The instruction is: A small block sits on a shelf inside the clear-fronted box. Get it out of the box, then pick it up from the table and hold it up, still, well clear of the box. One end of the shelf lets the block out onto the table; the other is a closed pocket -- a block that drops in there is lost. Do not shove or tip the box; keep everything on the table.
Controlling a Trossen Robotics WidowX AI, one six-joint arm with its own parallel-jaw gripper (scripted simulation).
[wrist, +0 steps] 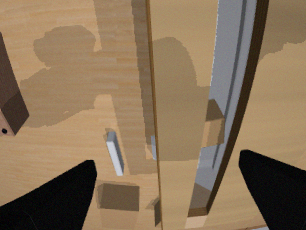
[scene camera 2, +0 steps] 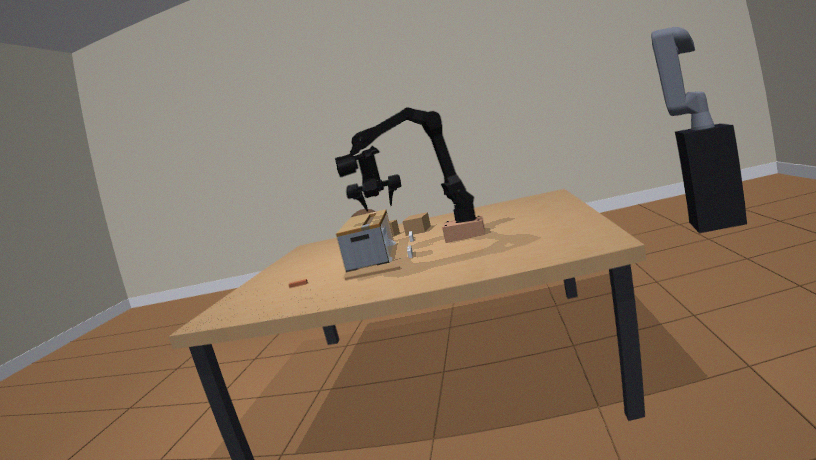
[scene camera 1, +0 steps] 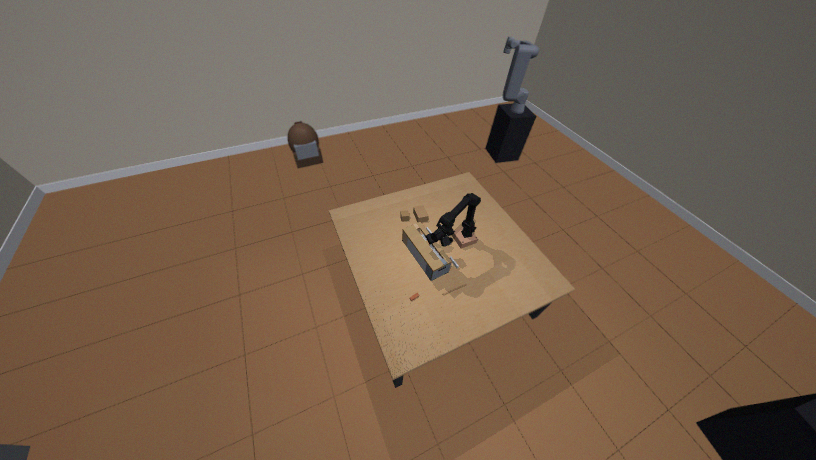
Note:
I see my gripper [scene camera 2: 379, 208] and a tan block [wrist: 214, 130].
My gripper is seen too in the wrist view [wrist: 168, 163].

